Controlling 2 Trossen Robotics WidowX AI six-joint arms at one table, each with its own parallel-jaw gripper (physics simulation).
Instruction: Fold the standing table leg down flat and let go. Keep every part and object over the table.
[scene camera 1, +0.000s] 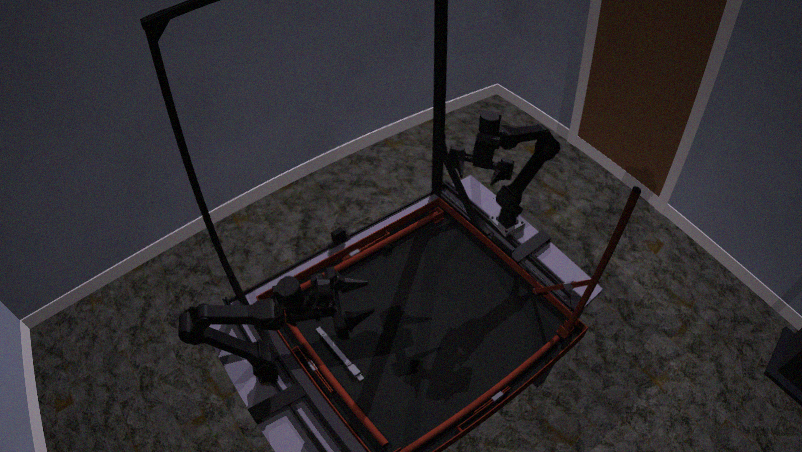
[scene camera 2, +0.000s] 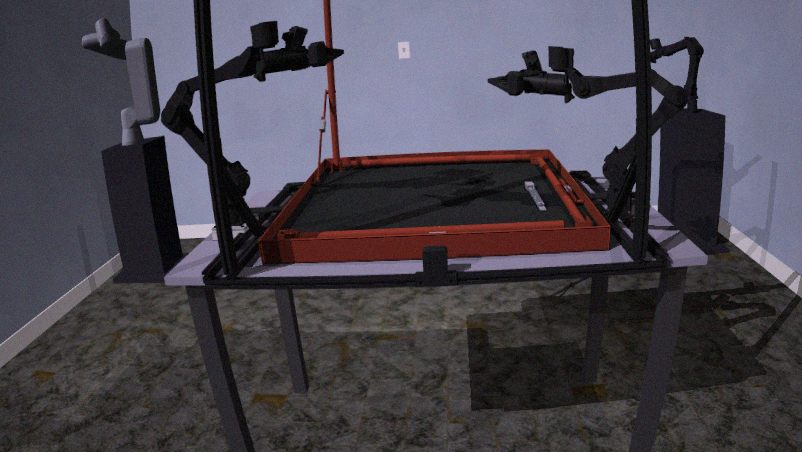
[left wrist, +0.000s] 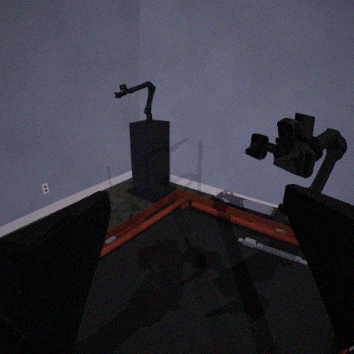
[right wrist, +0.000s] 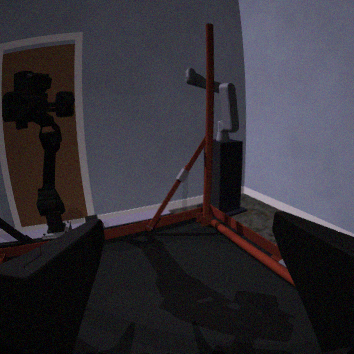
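The standing red table leg rises upright from one corner of the upturned red-framed table. Its slanting brace, with a pale sleeve, runs to the frame. My left gripper is open and empty, raised near the back corner in scene camera 1, well apart from the leg. In scene camera 2 its tip overlaps the leg in the picture. My right gripper is open and empty, high over the panel's left part in scene camera 1.
Other red legs lie folded along the frame's sides. A pale bar lies on the dark panel near one folded leg. Tall black posts stand at the workbench's edge, with a small black block between them.
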